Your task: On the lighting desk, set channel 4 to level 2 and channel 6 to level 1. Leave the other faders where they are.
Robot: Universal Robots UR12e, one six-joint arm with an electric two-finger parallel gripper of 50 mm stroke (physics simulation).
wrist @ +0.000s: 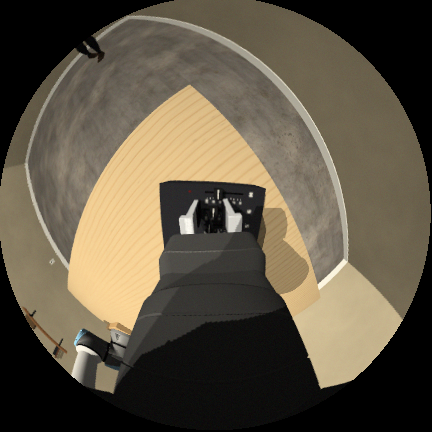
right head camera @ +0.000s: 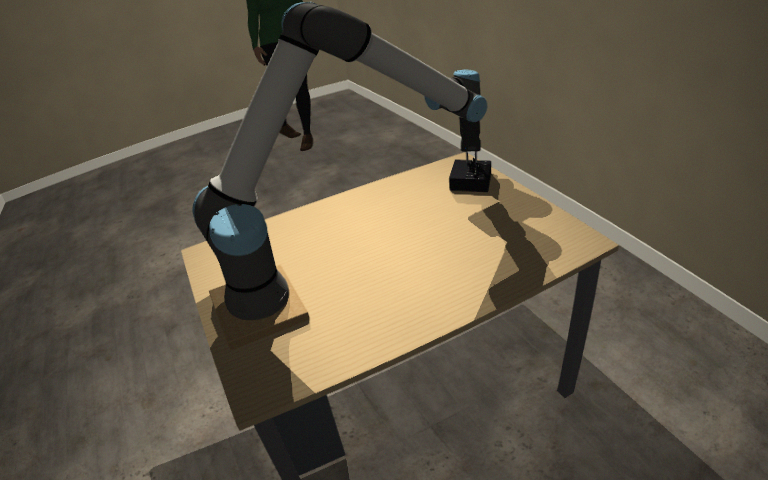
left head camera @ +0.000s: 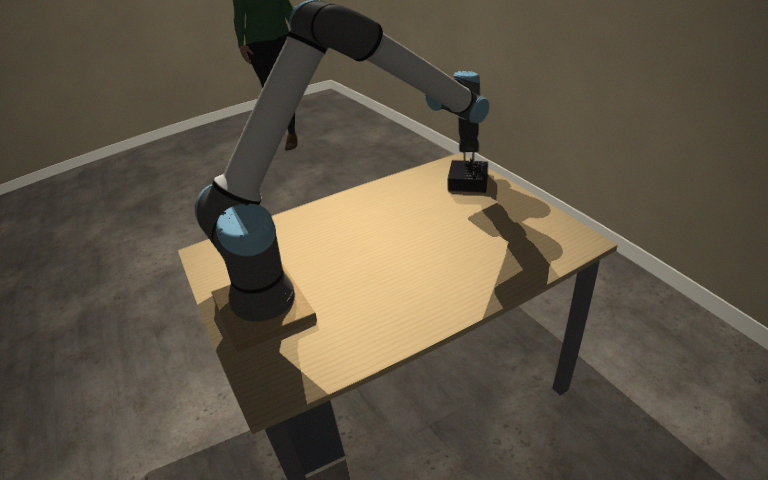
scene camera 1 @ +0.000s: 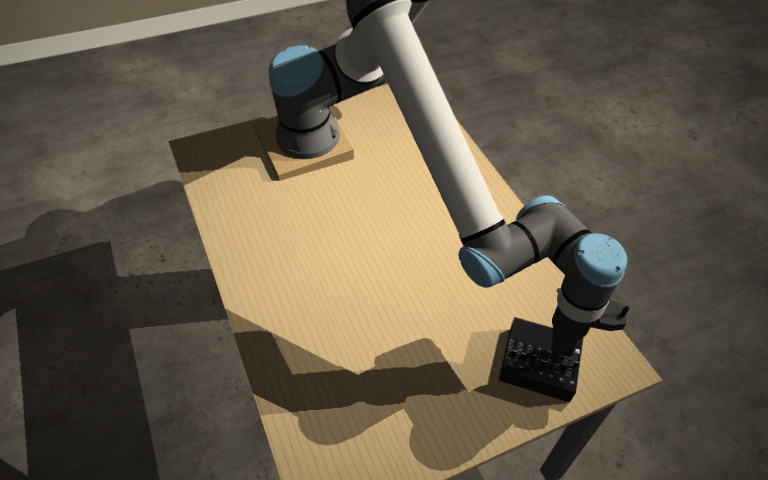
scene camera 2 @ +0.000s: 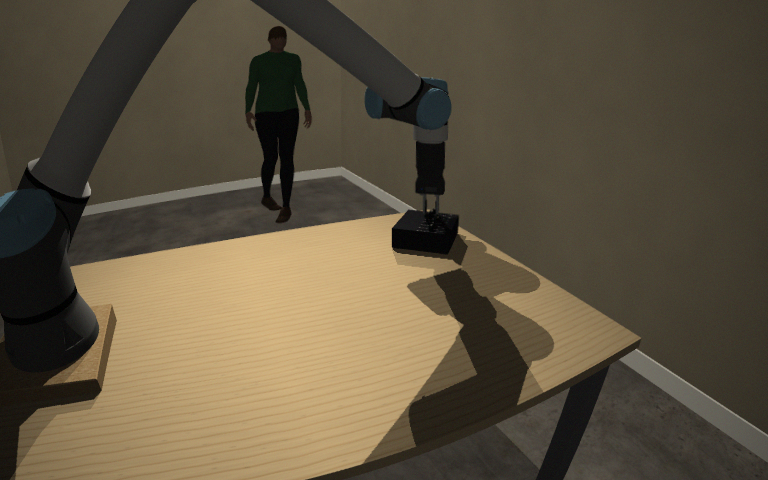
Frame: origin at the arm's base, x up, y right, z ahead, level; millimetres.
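Seen in the pictures: gripper, between the fingertips: (wrist: 210,207) (right head camera: 471,161) (left head camera: 469,162) (scene camera 1: 567,357) (scene camera 2: 430,212); arm's base, origin of its link: (wrist: 124,335) (right head camera: 257,296) (left head camera: 262,297) (scene camera 1: 308,136) (scene camera 2: 55,339).
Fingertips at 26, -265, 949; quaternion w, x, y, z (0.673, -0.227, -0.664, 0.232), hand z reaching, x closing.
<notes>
Offsets run from my fingertips to a thing's top centre, as dx, dy, dz. Level surfaces: height alone.
The lighting desk @[+6, +38, -34] (left head camera: 457,184) (right head camera: 468,184) (scene camera 1: 532,382) (scene camera 2: 417,240) (wrist: 174,196) is a black box with rows of small faders and pale markings, near the table's far corner. My gripper (left head camera: 469,160) (right head camera: 471,160) (scene camera 2: 431,212) (wrist: 210,207) points straight down, its pale fingers apart at the desk's top, with nothing gripped. In the wrist view one fader knob @[+6, -8, +18] (wrist: 218,194) shows beyond the fingers, near the desk's far edge. Another knob @[+6, +6, -1] (wrist: 213,213) shows between the fingers. The rows closer to the gripper body are partly hidden. Channel numbers and levels are too small to read.
The desk stands on a wooden table @[dx -63] (left head camera: 373,249) (right head camera: 373,249) (scene camera 1: 339,243) (scene camera 2: 254,316) (wrist: 130,200). The arm's base sits on a wooden block (scene camera 1: 317,166) at the other end. A person in a green top (scene camera 2: 277,82) stands beyond the table. The arm casts dark shadows beside the desk.
</notes>
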